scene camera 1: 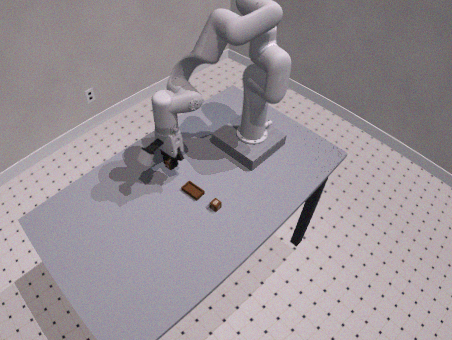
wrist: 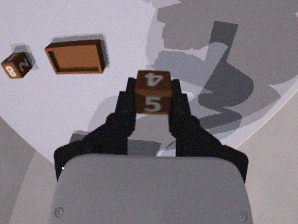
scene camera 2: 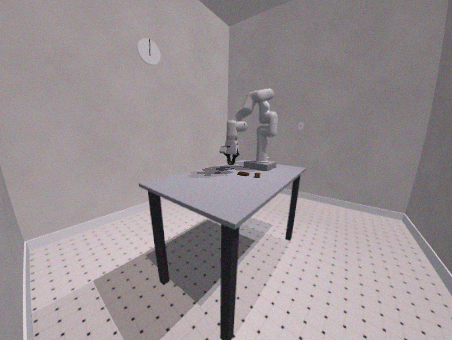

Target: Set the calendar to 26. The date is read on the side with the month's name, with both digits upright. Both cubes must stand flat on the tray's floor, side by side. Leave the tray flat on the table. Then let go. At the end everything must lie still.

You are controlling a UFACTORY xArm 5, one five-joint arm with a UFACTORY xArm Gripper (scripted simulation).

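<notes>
A brown tray (wrist: 84, 56) is visible. My gripper appears at (scene camera 1: 171, 164) and, in the wrist view, at (wrist: 153, 90).
</notes>
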